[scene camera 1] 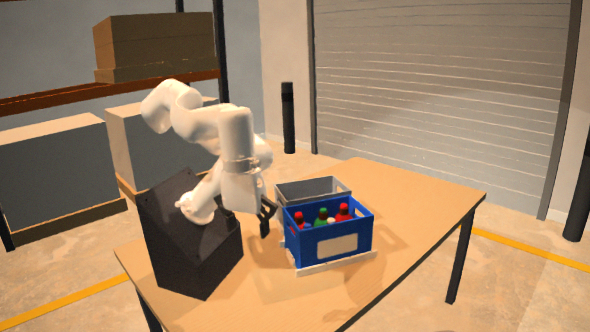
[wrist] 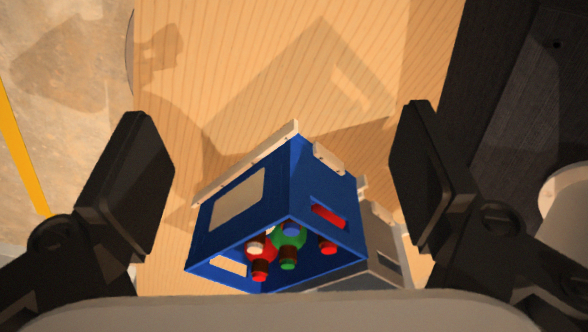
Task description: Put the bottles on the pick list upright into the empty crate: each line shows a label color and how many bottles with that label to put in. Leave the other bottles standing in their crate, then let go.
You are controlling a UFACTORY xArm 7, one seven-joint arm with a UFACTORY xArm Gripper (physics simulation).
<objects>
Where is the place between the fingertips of my gripper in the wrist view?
At 278,136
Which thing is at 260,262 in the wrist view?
A red bottle.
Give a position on a pale strip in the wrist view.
289,130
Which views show my gripper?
Scene camera 1 and the wrist view: all of them.
</objects>
